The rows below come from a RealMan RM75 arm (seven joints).
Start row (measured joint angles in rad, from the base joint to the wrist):
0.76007, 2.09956, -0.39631, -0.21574, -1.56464, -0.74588, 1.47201
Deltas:
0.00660, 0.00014, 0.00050, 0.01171, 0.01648, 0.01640, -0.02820
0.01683, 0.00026, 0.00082, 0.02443, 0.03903, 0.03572, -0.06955
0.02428, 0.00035, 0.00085, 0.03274, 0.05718, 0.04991, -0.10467
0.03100, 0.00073, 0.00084, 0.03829, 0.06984, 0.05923, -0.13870
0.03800, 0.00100, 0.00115, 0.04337, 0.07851, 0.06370, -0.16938
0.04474, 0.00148, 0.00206, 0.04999, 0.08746, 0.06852, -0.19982
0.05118, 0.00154, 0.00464, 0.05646, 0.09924, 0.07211, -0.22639
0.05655, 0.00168, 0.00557, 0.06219, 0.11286, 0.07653, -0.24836
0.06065, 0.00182, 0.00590, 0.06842, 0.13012, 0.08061, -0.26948
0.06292, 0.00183, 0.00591, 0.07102, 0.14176, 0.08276, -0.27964
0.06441, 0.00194, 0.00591, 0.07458, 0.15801, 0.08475, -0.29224
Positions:
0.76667, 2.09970, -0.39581, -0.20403, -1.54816, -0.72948, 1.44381
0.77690, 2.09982, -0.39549, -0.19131, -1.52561, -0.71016, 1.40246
0.78435, 2.09991, -0.39546, -0.18300, -1.50746, -0.69597, 1.36734
0.79107, 2.10029, -0.39547, -0.17745, -1.49480, -0.68665, 1.33331
0.79807, 2.10056, -0.39516, -0.17237, -1.48613, -0.68218, 1.30263
0.80481, 2.10104, -0.39425, -0.16575, -1.47718, -0.67736, 1.27219
0.81125, 2.10110, -0.39167, -0.15928, -1.46540, -0.67377, 1.24562
0.81662, 2.10124, -0.39074, -0.15355, -1.45178, -0.66935, 1.22365
0.82072, 2.10138, -0.39041, -0.14732, -1.43452, -0.66527, 1.20253
0.82299, 2.10139, -0.39040, -0.14472, -1.42288, -0.66312, 1.19237
0.82448, 2.10150, -0.39040, -0.14116, -1.40663, -0.66113, 1.17977

